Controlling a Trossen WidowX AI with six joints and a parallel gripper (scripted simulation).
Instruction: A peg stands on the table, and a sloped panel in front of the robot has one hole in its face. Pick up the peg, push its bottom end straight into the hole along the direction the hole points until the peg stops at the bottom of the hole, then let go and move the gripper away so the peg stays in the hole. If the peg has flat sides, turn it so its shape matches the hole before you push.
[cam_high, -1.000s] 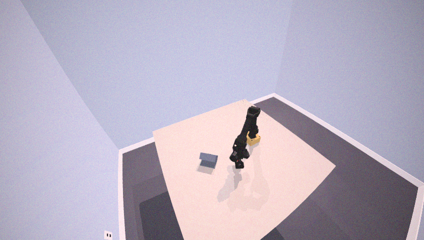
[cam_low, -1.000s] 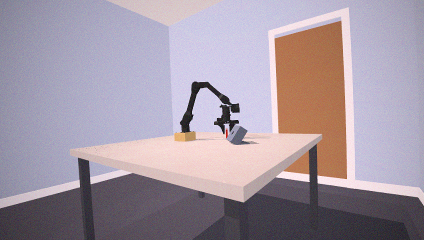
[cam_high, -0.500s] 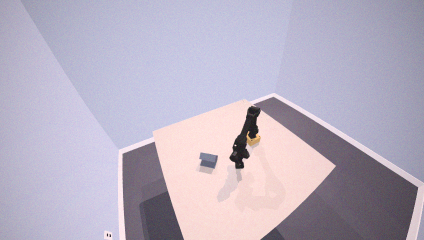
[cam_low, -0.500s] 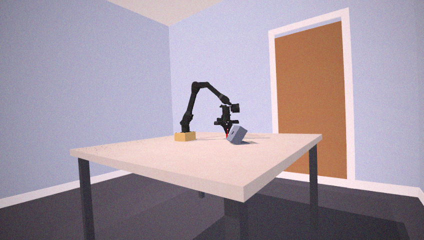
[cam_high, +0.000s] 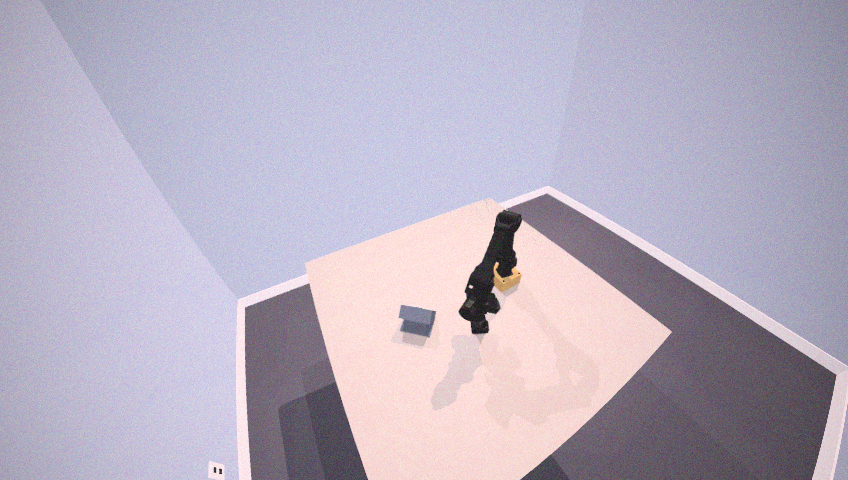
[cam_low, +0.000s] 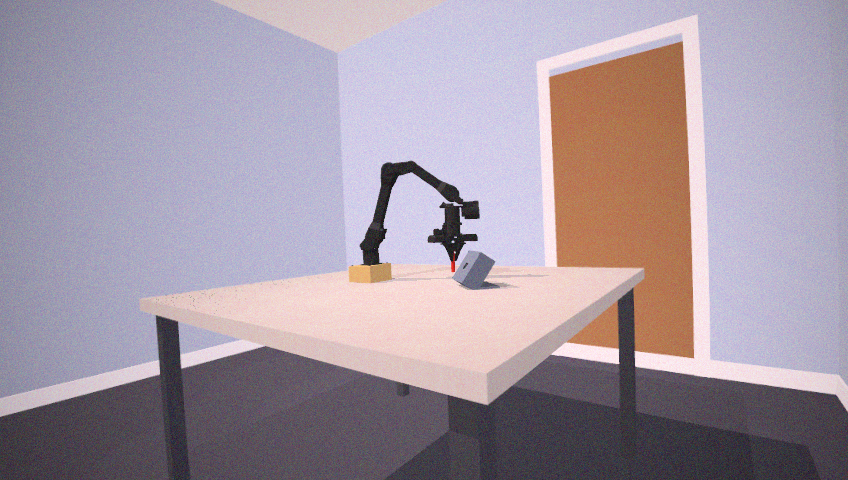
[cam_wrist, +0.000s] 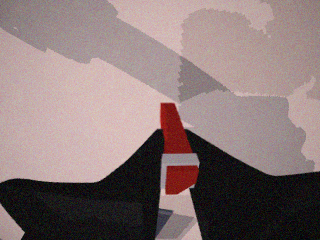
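Now: gripper tip 20 cm short of the grey sloped panel, 13 cm to the left of it and 1 cm above it. From my gripper tip the other things lie so: red square peg 2 cm above.
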